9 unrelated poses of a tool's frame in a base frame.
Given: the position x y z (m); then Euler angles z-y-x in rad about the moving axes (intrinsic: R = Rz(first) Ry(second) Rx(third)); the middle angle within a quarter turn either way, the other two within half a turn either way.
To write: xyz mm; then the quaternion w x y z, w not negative. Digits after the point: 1 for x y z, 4 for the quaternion.
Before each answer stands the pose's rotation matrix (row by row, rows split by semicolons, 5 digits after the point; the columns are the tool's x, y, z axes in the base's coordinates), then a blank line. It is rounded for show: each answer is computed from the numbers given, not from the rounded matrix.
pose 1, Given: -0.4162 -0.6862 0.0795 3.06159 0.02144 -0.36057
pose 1, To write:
-0.99657 -0.06724 -0.04819; 0.07990 -0.93331 -0.35008; -0.02144 -0.35273 0.93548

-416.2 -686.2 79.5 0.0374 -0.0177 -0.1787 0.9830
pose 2, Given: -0.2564 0.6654 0.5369 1.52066 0.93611 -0.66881
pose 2, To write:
0.02971 -0.80860 -0.58761; 0.59218 -0.45936 0.66205; -0.80526 -0.36764 0.46519

-256.4 665.4 536.9 0.5088 -0.5059 0.1069 0.6883
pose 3, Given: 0.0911 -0.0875 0.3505 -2.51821 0.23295 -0.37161
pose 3, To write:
-0.78998 0.61200 0.03735; -0.56802 -0.70755 -0.42038; -0.23085 -0.35331 0.90658

91.1 -87.5 350.5 0.3198 0.0524 0.2097 -0.9225
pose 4, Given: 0.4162 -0.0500 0.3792 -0.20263 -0.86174 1.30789
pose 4, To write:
0.63780 -0.66560 -0.38754; -0.13104 0.40206 -0.90619; 0.75898 0.62874 0.16922

416.2 -50.0 379.2 0.7431 0.5164 -0.3857 0.1798
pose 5, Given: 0.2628 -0.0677 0.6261 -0.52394 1.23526 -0.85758
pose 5, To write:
0.28510 -0.29097 0.91326; -0.16474 0.92376 0.34574; -0.94423 -0.24902 0.21544

262.8 -67.7 626.1 0.7785 -0.1910 0.5965 0.0405
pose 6, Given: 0.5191 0.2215 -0.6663 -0.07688 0.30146 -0.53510
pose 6, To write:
0.95208 -0.08489 0.29382; -0.07334 0.86931 0.48880; -0.29691 -0.48693 0.82143

519.1 221.5 -666.3 0.9543 -0.2556 0.1548 0.0030
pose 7, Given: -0.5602 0.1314 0.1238 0.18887 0.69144 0.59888
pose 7, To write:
0.75663 0.19799 0.62315; 0.14463 0.87877 -0.45481; -0.63765 0.43425 0.63627

-560.2 131.4 123.8 0.9044 0.2458 0.3485 -0.0147
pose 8, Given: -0.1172 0.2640 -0.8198 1.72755 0.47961 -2.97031
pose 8, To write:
-0.13850 0.98556 -0.09738; 0.87630 0.07614 -0.47572; -0.46143 -0.15122 -0.87419

-117.2 264.0 -819.8 0.1259 0.6441 0.7226 -0.2169
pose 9, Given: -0.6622 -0.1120 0.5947 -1.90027 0.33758 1.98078
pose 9, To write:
-0.30528 -0.47543 -0.82508; -0.89281 -0.15846 0.42165; -0.33120 0.86536 -0.37610

-662.2 -112.0 594.7 0.2001 0.5544 -0.6170 -0.5215
